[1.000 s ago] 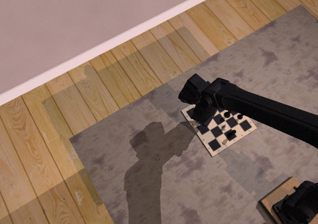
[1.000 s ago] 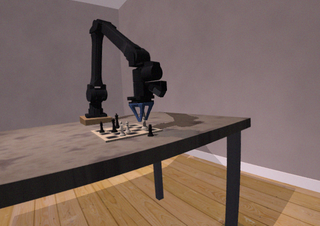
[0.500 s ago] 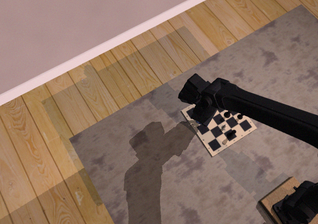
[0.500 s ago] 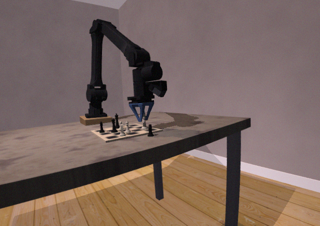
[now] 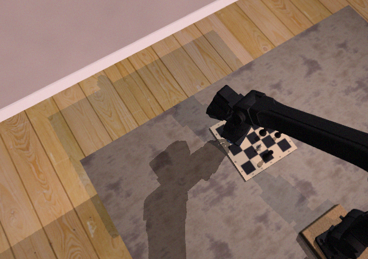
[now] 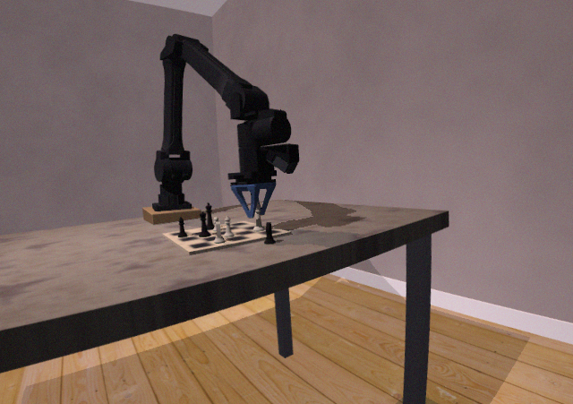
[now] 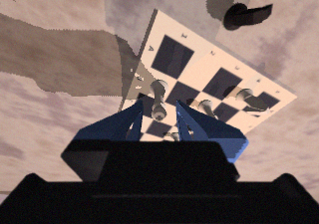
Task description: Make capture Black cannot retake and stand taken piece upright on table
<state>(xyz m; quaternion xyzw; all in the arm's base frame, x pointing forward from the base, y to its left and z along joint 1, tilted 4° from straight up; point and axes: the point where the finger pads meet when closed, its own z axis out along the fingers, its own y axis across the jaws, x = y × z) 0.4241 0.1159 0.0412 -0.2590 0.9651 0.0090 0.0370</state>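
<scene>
Now: hand 1 cm above the tall white piece. The rest, counted from my hand: black piece: 11 cm to the right, 3 cm behind, 1 cm below; chessboard: 7 cm to the right, 4 cm below, 3 cm behind.
</scene>
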